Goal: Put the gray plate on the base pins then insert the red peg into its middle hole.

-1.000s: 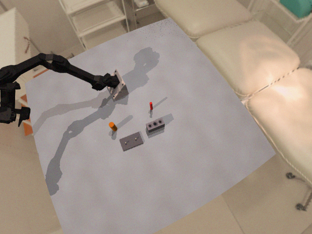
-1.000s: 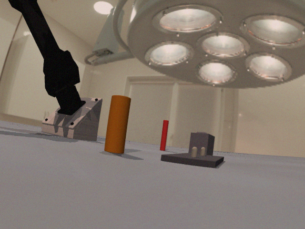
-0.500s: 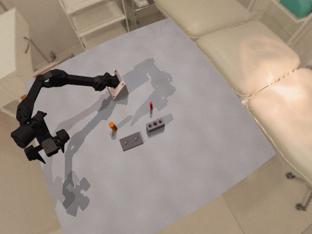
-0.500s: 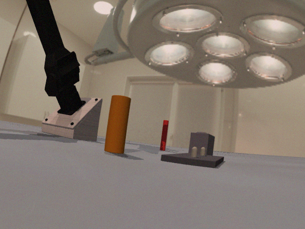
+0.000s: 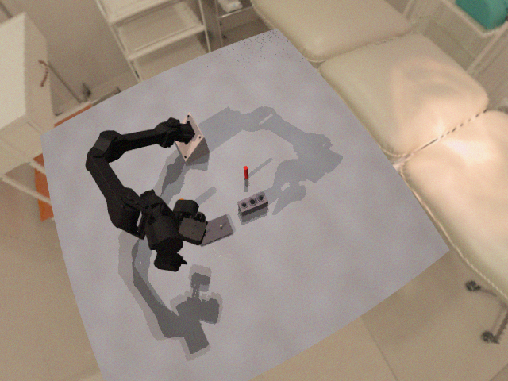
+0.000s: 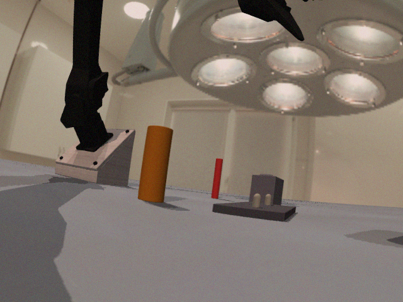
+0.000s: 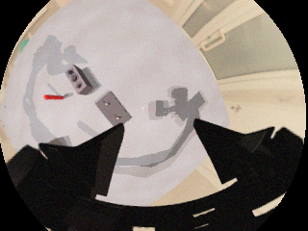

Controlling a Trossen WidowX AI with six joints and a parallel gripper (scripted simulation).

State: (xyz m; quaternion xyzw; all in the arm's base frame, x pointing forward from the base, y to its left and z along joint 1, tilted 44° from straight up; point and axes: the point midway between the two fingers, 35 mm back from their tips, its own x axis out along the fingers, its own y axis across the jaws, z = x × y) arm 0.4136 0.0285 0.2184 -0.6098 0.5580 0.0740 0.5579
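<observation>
Right now the gray plate is 90 mm behind my gripper tip, 230 mm to the left of it and 170 mm below it. The rest, counted from my gripper tip: red peg (200 mm behind, 260 mm to the left, 170 mm below); orange cylinder (190 mm behind, 10 mm to the left, 170 mm below); dark base (80 mm behind, 70 mm to the left, 200 mm below).
</observation>
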